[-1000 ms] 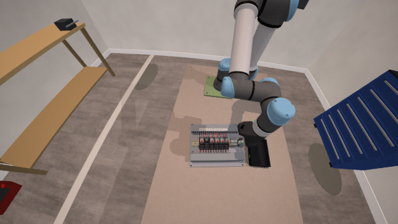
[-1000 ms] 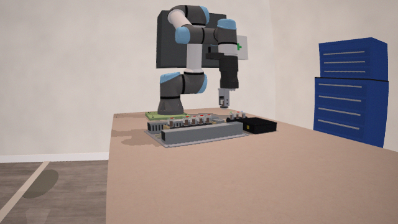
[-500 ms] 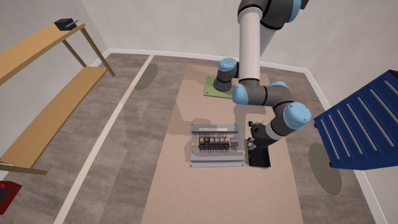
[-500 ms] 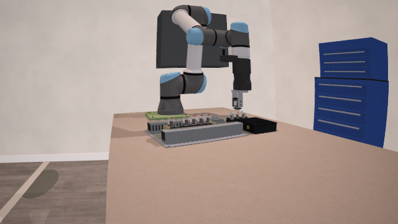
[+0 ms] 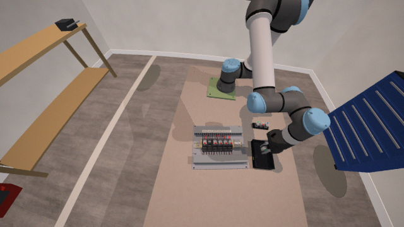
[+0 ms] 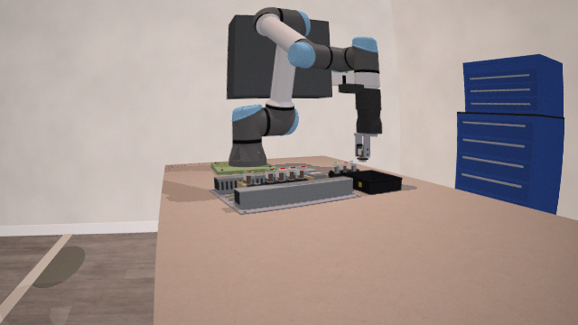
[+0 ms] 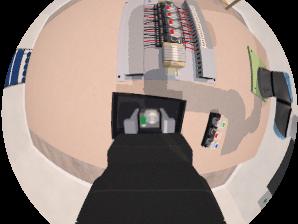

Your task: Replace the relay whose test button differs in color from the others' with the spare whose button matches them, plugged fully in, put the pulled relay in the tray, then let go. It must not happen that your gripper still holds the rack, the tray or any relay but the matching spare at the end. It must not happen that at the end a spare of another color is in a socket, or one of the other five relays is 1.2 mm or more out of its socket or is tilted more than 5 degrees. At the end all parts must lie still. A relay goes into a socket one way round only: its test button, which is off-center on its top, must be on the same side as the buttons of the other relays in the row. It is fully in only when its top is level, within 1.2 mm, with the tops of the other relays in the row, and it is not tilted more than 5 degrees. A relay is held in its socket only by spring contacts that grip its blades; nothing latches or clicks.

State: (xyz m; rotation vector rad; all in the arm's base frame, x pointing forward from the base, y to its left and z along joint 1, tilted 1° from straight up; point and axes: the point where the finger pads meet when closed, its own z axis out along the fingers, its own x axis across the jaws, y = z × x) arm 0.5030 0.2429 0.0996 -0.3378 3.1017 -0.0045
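Now: the black tray 30 mm to the left of my hand and 90 mm below it. From my hand the other things lie so: grey panel (10 mm behind, 230 mm to the right, 100 mm below); black spare holder (190 mm behind, 30 mm to the left, 100 mm below).
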